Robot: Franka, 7 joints.
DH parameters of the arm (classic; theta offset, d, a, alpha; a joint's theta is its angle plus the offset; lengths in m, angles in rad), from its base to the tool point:
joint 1: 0 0.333 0 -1.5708
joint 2: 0 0 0 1.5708
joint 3: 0 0.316 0.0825 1.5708
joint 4: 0 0 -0.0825 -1.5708
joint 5: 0 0.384 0 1.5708
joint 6: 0 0 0.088 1.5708
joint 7: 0 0.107 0 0
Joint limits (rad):
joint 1: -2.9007..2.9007
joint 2: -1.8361..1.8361
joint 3: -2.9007..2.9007
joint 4: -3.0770..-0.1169
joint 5: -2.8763..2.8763
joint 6: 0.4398..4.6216
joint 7: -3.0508..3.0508
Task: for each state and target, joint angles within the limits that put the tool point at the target. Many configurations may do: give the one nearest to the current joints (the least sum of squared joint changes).
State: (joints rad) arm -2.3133 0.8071 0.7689 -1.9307 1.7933 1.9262 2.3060
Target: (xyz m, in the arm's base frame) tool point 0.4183 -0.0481 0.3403
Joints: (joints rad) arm -1.8670 0.8983 1.4686 -2.6041 1.6328 1.6951 2.3060
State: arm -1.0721 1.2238 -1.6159 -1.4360 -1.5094 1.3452 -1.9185
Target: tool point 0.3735 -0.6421 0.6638
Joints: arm -0.5633 1.2929 -1.6874 -0.7892 -1.7128 1.6724 -1.9185
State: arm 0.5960 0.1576 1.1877 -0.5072 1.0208 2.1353 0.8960
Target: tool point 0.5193 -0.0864 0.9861
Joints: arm -0.3438 0.6712 1.1308 -0.1169 1.0310 2.1070 0.8960
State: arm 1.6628 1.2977 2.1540 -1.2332 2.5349 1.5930 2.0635
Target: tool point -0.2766 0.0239 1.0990
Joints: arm 1.8646 0.6293 2.4185 -1.0934 2.5456 1.7564 2.0635
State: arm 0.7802 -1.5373 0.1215 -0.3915 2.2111 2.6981 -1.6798
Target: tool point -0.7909 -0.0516 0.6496
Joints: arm 0.1533 -1.4835 0.3125 -0.4790 2.2119 2.5378 -1.6798
